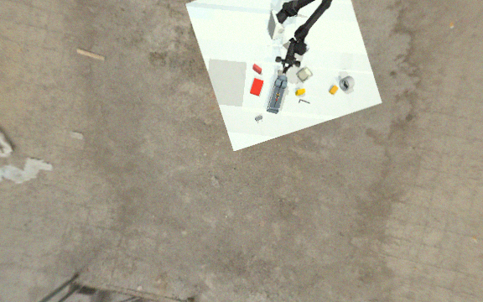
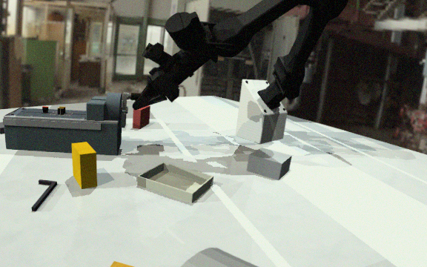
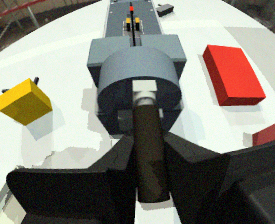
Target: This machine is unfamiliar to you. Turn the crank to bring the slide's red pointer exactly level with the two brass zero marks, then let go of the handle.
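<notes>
The dark crank handle is 1 cm behind my gripper tip, 1 cm to the left of it and 2 cm above it. Also, from my gripper tip: red pointer (15 cm ahead, 13 cm to the right, 1 cm below); then shallow grey tray (6 cm ahead, 19 cm to the left, 9 cm below); then yellow block (17 cm ahead, 8 cm to the left, 7 cm below).
</notes>
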